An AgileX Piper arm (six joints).
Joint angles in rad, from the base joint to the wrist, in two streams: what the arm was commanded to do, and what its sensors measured. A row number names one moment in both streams.
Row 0, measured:
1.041 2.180 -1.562 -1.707 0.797 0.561
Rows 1 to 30, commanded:
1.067 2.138 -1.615 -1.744 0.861 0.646
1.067 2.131 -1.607 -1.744 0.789 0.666
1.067 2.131 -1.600 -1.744 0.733 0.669
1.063 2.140 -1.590 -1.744 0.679 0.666
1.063 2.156 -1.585 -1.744 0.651 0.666
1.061 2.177 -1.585 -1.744 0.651 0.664
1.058 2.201 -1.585 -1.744 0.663 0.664
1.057 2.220 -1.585 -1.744 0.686 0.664
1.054 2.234 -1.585 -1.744 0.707 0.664
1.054 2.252 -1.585 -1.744 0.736 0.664
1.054 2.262 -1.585 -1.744 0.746 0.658
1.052 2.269 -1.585 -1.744 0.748 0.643
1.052 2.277 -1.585 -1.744 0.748 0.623
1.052 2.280 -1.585 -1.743 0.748 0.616
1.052 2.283 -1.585 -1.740 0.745 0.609
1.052 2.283 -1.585 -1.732 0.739 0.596
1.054 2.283 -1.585 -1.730 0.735 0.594
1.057 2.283 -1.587 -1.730 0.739 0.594
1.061 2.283 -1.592 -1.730 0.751 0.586
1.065 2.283 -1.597 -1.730 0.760 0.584
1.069 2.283 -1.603 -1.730 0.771 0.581
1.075 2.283 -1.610 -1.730 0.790 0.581
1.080 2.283 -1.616 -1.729 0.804 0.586
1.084 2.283 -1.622 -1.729 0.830 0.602
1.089 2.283 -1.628 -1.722 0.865 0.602
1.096 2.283 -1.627 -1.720 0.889 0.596
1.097 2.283 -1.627 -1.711 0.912 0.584
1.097 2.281 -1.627 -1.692 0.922 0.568
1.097 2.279 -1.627 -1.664 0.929 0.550
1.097 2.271 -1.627 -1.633 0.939 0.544
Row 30, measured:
1.095 2.287 -1.623 -1.714 0.876 0.583
